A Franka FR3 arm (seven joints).
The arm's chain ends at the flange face. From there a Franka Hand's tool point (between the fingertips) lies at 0.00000 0.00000 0.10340 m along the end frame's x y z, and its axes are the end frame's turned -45 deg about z.
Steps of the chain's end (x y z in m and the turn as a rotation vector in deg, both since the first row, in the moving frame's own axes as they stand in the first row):
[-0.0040 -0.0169 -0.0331 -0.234 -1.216 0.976]
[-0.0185 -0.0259 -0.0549 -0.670 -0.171 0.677]
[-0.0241 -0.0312 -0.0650 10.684 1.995 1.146]
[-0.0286 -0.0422 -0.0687 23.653 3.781 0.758]
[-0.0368 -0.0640 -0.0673 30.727 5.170 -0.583]
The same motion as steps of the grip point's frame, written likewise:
[0.0073 -0.0160 -0.0331 0.694 -1.025 0.976]
[0.0042 -0.0308 -0.0549 -0.353 -0.595 0.677]
[0.0212 -0.0500 -0.0669 6.144 8.965 1.146]
[0.0438 -0.0745 -0.0776 14.052 19.399 0.758]
[0.0627 -0.1025 -0.0822 18.072 25.383 -0.583]

